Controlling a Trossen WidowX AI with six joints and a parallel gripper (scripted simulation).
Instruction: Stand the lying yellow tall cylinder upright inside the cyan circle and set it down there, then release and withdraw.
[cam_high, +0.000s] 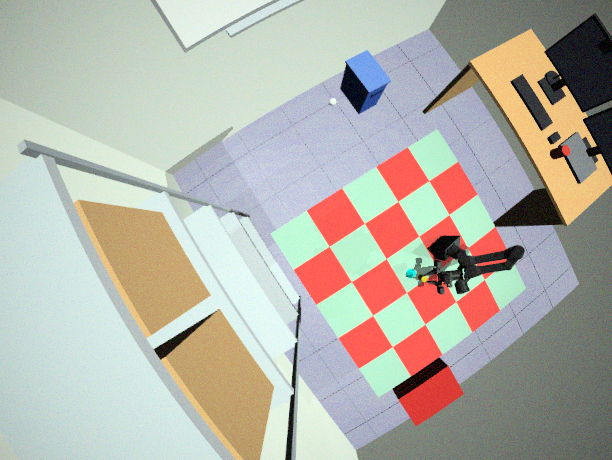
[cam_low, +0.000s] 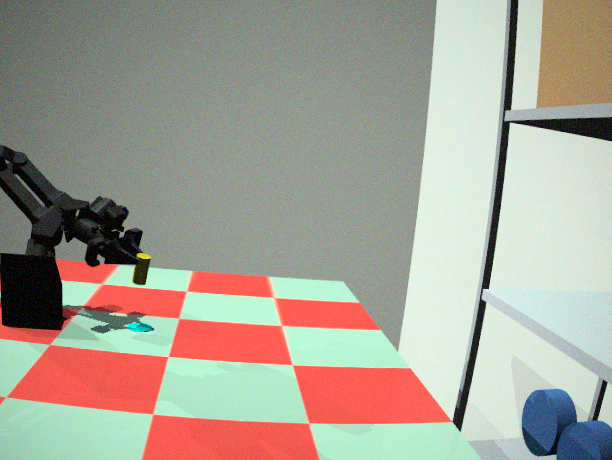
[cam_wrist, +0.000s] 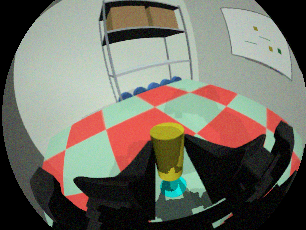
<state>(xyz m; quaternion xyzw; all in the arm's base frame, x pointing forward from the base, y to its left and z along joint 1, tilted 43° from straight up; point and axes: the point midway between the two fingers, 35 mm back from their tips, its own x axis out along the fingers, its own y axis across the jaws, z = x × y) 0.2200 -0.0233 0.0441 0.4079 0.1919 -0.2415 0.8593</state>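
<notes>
Now: gripper tip 160 mm above the cyan circle. The rest, counted from my gripper tip: yellow tall cylinder: 20 mm below.
</notes>
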